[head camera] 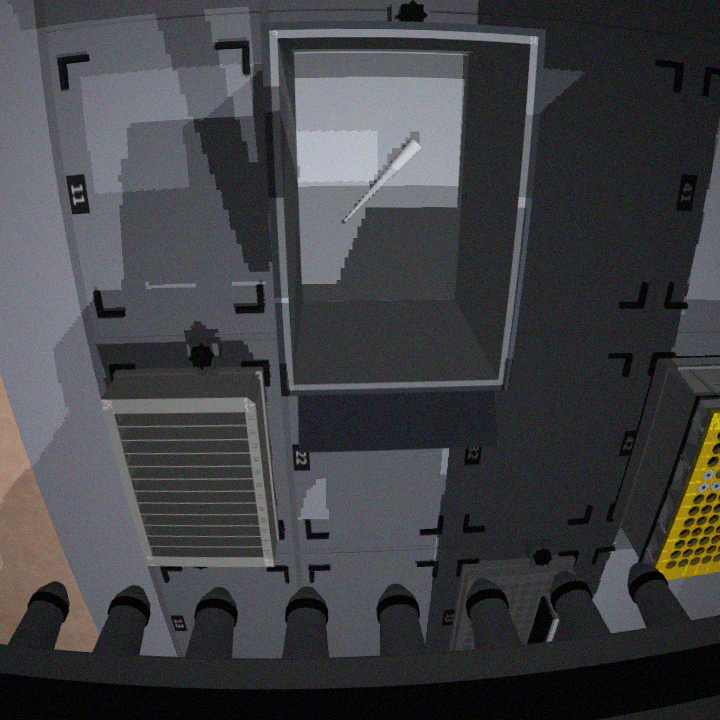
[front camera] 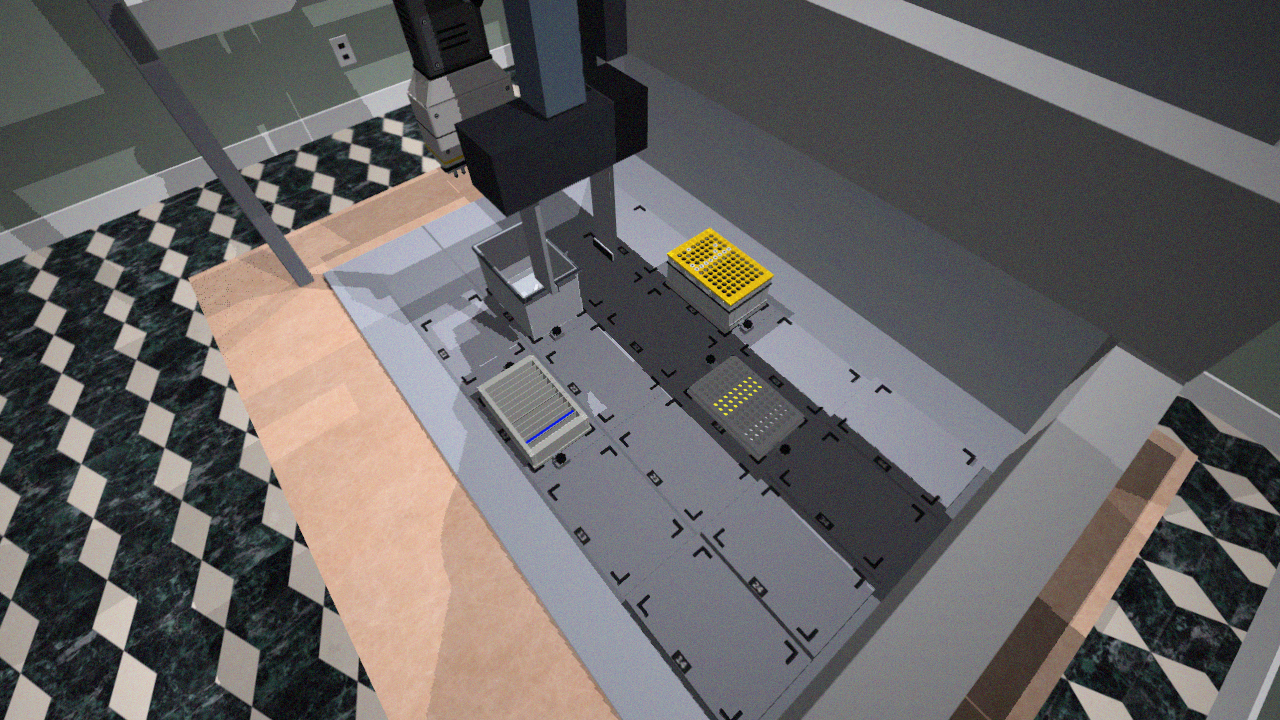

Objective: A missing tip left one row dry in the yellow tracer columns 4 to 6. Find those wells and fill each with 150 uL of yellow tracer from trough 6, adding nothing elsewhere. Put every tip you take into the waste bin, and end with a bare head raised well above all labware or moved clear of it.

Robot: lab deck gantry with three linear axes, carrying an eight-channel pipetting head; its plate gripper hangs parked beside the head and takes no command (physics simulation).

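Note:
One pipette tip (head camera: 411,147) is visible to me.

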